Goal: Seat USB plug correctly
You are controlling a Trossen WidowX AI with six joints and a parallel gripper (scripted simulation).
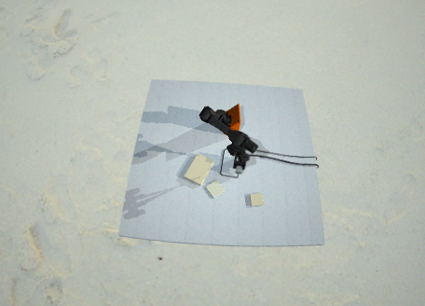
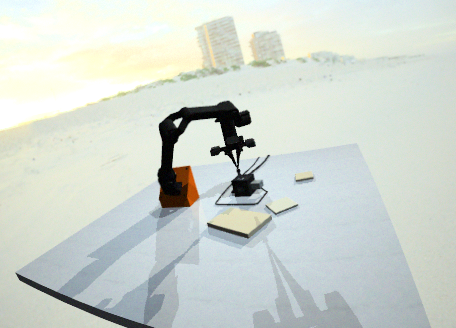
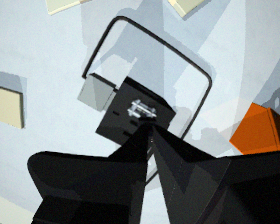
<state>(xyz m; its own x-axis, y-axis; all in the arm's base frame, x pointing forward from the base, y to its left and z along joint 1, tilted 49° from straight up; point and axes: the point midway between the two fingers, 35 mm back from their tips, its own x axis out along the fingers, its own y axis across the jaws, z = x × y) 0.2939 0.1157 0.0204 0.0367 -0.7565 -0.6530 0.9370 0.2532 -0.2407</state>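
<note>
My gripper tip is now 20 mm above the USB plug. Also, from my gripper tip: silver socket 10 mm to the left, 70 mm below.
</note>
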